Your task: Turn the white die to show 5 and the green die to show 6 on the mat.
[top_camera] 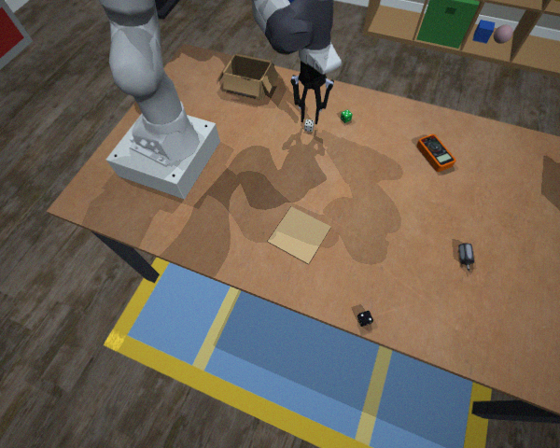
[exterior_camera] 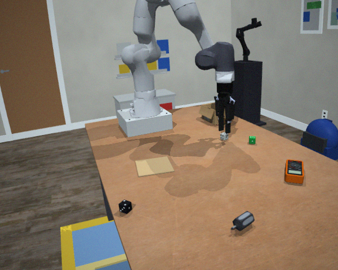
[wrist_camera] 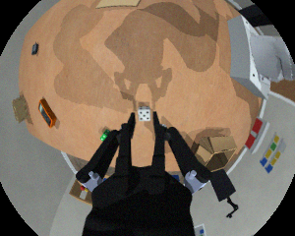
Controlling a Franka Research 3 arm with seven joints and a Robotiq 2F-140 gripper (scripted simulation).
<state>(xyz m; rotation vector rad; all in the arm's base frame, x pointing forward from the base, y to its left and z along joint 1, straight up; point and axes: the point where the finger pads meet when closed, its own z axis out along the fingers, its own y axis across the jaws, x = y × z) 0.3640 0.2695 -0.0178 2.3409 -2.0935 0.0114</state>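
Right now the white die is 60 mm below my hand. The rest, counted from my hand: tan mat (100 mm ahead, 410 mm to the right, 70 mm below); green die (110 mm ahead, 80 mm to the left, 60 mm below); cardboard box (280 mm behind, 140 mm to the left, 30 mm below).
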